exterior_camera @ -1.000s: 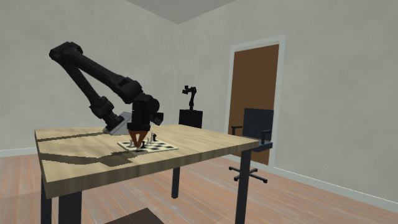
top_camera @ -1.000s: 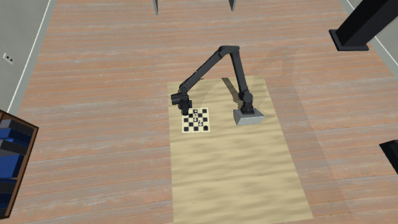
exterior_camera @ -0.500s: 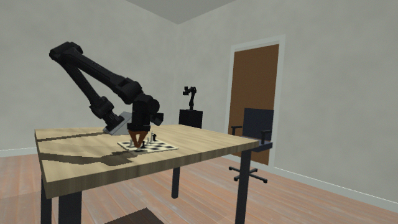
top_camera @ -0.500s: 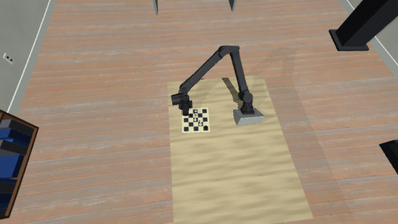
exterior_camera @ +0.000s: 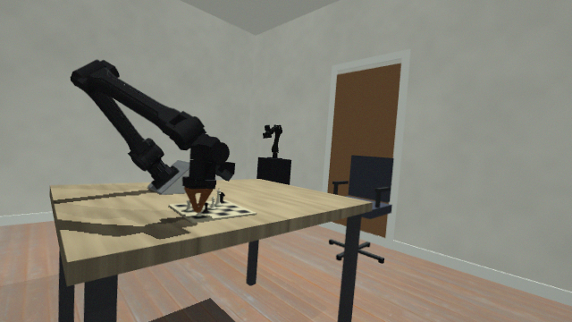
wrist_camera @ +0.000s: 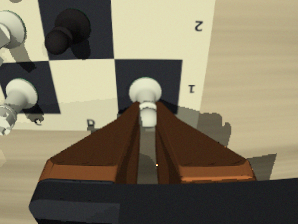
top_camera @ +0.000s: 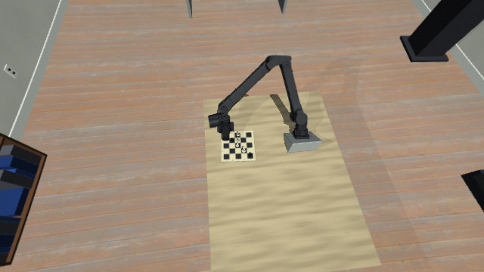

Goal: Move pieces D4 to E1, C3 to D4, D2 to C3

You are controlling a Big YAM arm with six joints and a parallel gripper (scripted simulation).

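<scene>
Right now my hand is 40 mm past the black pawn, 40 mm to the right of it and 10 mm above it. Round my hand: small chessboard (80 mm behind, 80 mm to the left, 30 mm below).
</scene>
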